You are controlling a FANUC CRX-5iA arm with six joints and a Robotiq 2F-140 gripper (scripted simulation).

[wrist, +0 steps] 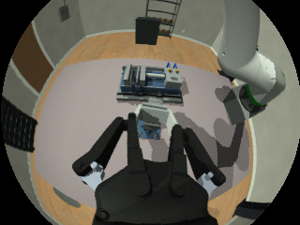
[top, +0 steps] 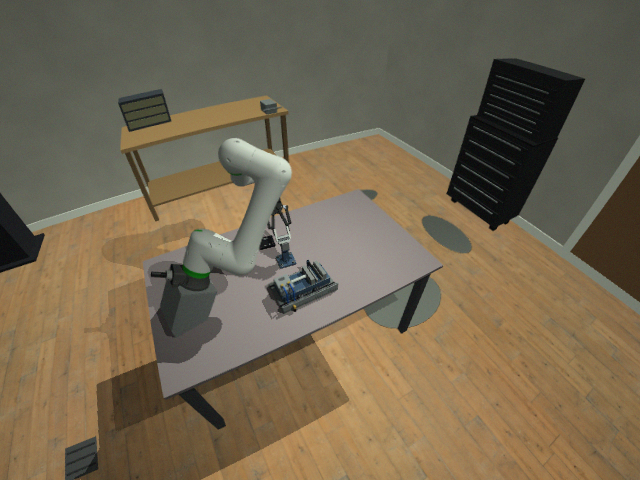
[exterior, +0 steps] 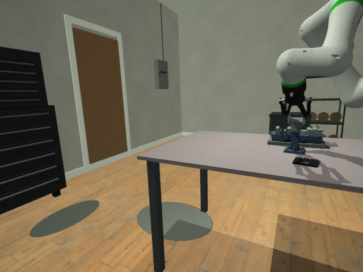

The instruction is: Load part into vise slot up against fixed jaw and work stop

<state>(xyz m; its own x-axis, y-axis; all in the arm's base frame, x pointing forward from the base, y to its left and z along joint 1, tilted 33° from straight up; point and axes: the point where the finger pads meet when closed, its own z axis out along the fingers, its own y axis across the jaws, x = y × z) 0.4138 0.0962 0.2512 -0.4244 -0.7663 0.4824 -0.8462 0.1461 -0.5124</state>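
Now: hand 20 mm to the left of the part and 10 mm above it. Also, from my hand: air cylinder: 230 mm to the right, 100 mm below, 90 mm behind; then vise: 230 mm to the right, 140 mm below, 10 mm ahead; then black infeed plate: 170 mm below, 160 mm to the left, 50 mm behind.
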